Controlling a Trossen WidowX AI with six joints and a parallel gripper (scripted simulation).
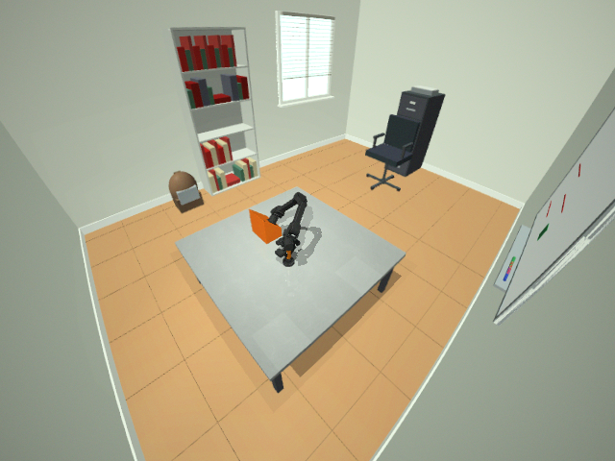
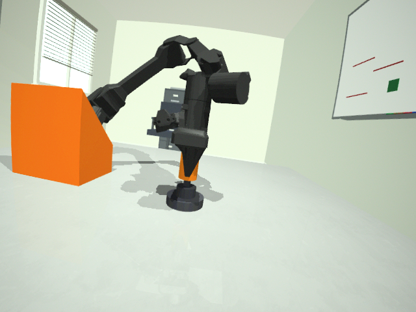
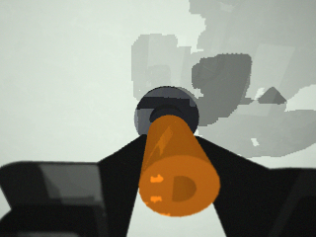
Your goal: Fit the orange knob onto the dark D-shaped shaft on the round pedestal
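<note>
Right now my gripper tip is 2 cm below the knob. Also, from my gripper tip: dark pedestal: 4 cm below.
</note>
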